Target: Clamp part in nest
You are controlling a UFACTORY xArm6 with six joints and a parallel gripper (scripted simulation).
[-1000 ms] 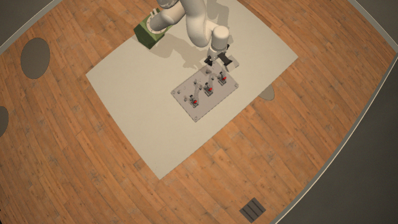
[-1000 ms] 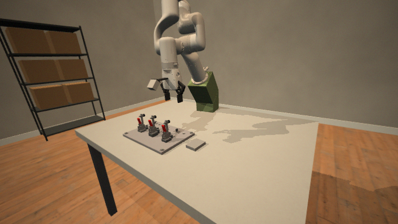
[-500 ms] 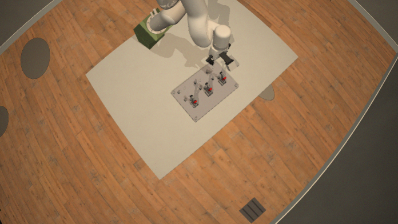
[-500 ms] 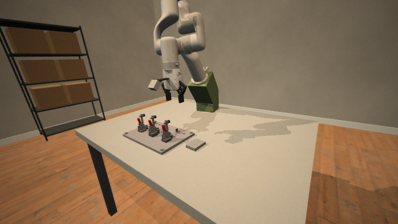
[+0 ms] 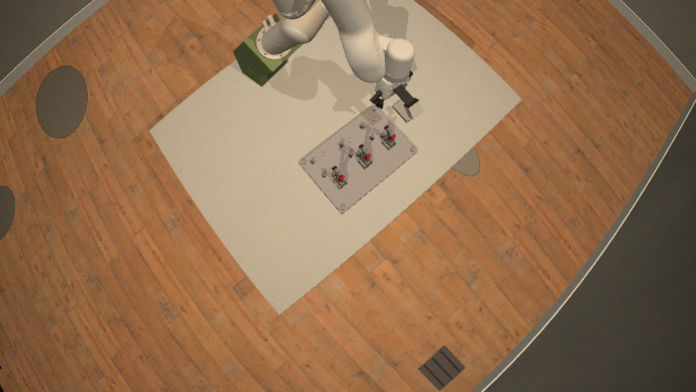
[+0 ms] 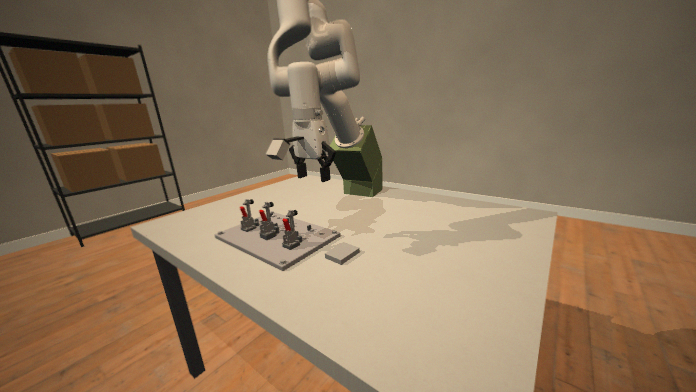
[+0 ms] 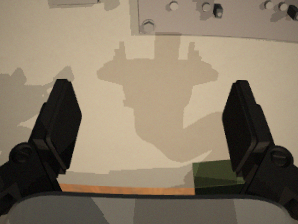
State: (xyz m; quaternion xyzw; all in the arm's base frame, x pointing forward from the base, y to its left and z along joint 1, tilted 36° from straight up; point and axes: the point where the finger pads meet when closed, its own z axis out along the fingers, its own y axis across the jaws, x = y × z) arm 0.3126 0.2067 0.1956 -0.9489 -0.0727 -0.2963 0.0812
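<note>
Now: hand 10 mm past the grey part, 100 mm to the right of it and 210 mm above it. From my hand the other things lie so: grey fixture plate (80 mm ahead, 140 mm to the right, 210 mm below).
</note>
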